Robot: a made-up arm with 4 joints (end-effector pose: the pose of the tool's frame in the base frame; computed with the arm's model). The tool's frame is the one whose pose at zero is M.
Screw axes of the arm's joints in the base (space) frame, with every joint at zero. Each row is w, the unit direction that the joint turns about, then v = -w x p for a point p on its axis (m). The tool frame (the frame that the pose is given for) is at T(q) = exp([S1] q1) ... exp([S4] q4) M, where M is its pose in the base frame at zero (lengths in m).
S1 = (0, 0, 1, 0.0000, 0.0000, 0.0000)
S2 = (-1, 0, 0, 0.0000, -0.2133, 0.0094)
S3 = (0, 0, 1, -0.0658, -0.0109, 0.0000)
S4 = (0, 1, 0, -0.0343, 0.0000, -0.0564)
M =
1 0 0 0.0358
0 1 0 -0.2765
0 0 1 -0.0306
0 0 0 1
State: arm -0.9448 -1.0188 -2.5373 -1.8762
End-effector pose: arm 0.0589 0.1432 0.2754 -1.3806 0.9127 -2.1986
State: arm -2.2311 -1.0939 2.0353 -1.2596
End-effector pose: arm -0.0163 -0.2268 0.1974 -0.6825 -2.1385 0.2394
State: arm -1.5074 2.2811 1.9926 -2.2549
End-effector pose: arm 0.0114 -0.2337 0.3004 0.3220 0.0360 -0.2080
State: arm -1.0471 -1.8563 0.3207 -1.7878
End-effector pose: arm 0.1668 0.0331 -0.0368 -0.6809 2.3040 1.8868
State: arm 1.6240 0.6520 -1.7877 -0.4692
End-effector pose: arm 0.1778 -0.1952 0.1025 0.0505 -1.1146 -0.1801
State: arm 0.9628 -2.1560 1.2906 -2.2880
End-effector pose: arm -0.0390 0.2605 0.0757 -2.2846 0.7462 1.8748
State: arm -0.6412 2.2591 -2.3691 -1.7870
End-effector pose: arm -0.1596 -0.0146 0.1897 1.6798 1.0863 -0.4572
